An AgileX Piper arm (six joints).
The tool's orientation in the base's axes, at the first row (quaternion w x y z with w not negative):
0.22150, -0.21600, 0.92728, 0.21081
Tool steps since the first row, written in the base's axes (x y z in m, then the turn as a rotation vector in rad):
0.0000, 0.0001, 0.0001, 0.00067, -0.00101, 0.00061
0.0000, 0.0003, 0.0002, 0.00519, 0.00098, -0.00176
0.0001, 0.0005, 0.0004, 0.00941, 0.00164, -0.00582
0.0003, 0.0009, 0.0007, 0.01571, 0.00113, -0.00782
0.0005, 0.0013, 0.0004, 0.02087, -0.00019, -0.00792
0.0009, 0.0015, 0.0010, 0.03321, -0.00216, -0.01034
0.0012, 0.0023, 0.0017, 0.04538, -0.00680, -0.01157
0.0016, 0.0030, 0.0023, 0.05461, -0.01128, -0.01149
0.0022, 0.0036, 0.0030, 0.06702, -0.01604, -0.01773
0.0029, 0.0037, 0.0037, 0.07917, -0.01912, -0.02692
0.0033, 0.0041, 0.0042, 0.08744, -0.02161, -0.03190
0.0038, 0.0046, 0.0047, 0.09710, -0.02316, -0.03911
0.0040, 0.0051, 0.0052, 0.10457, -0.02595, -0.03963
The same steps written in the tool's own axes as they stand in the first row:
-0.0001, 0.0001, 0.0000, -0.00054, -0.00098, -0.00077
-0.0002, 0.0003, 0.0000, -0.00361, -0.00228, 0.00357
-0.0004, 0.0005, 0.0000, -0.00519, -0.00503, 0.00854
-0.0009, 0.0008, 0.0000, -0.00913, -0.00915, 0.01193
-0.0010, 0.0009, 0.0005, -0.01284, -0.01280, 0.01302
-0.0017, 0.0011, 0.0002, -0.02100, -0.02122, 0.01797
-0.0025, 0.0018, 0.0001, -0.02880, -0.03139, 0.02061
-0.0034, 0.0023, 0.0001, -0.03492, -0.03959, 0.02131
-0.0044, 0.0027, 0.0000, -0.04036, -0.05146, 0.02804
-0.0053, 0.0027, -0.0003, -0.04463, -0.06269, 0.03789
-0.0060, 0.0030, -0.0004, -0.04805, -0.07028, 0.04337
-0.0068, 0.0033, -0.0004, -0.05177, -0.07845, 0.05157
-0.0074, 0.0037, -0.0005, -0.05669, -0.08458, 0.05302

